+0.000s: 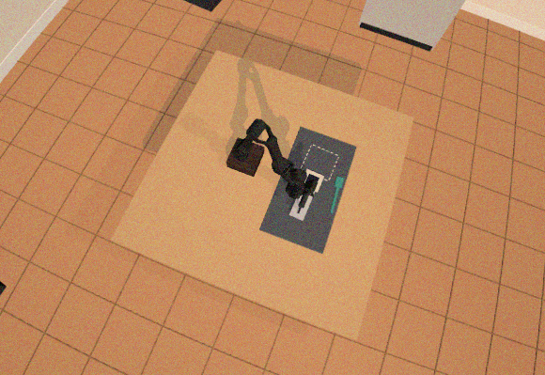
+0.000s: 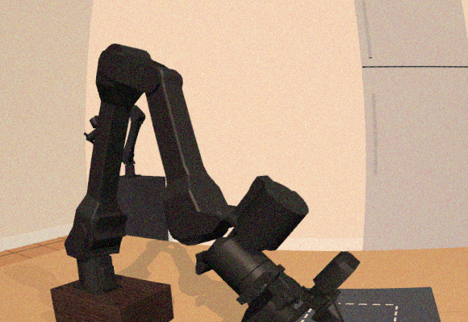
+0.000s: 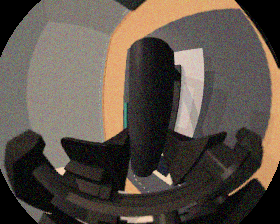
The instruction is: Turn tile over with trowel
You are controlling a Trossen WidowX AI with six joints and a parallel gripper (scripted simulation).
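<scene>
Right now the dark grey mat is 80 mm below my gripper tip, 70 mm to the left of it and 30 mm behind it. From my gripper tip the other things lie so: tile (100 mm to the left, 50 mm below, 30 mm behind); teal long-handled tool (110 mm to the left, 110 mm ahead, 50 mm below).
</scene>
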